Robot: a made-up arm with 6 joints.
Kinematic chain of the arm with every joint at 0, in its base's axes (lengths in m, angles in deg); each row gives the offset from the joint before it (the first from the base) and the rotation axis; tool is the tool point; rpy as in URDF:
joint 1: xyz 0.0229 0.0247 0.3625 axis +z
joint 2: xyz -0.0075 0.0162 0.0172 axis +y
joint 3: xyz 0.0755 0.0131 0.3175 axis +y
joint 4: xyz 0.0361 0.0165 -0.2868 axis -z
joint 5: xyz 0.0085 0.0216 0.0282 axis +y
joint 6: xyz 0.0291 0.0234 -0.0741 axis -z
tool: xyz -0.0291 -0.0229 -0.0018 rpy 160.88 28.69 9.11
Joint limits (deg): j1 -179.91..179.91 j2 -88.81..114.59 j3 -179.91..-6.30 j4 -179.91..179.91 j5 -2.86..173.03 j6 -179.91..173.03
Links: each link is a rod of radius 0.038 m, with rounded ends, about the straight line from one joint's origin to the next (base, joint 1, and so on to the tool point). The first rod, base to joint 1, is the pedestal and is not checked.
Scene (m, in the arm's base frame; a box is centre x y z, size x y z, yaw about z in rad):
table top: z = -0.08
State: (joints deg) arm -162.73 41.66 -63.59 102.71 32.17 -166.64
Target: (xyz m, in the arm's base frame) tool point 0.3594 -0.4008 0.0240
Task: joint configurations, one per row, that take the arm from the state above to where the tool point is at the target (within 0.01 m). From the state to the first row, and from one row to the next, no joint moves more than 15 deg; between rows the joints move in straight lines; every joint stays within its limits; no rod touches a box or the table.
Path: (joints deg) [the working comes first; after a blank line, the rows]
Joints at the target: -57.23 88.25 -110.76 89.28 47.46 -171.54
Straight joint move there: clear.

1: -149.54 47.48 -69.49 101.03 34.08 -167.25
2: -136.35 53.31 -75.38 99.35 35.99 -167.86
3: -123.17 59.13 -81.28 97.67 37.90 -168.48
4: -109.98 64.95 -87.18 96.00 39.81 -169.09
5: -96.79 70.78 -93.07 94.32 41.72 -169.70
6: -83.60 76.60 -98.97 92.64 43.63 -170.31
7: -70.41 82.43 -104.87 90.96 45.54 -170.93
8: -57.23 88.25 -110.76 89.28 47.46 -171.54

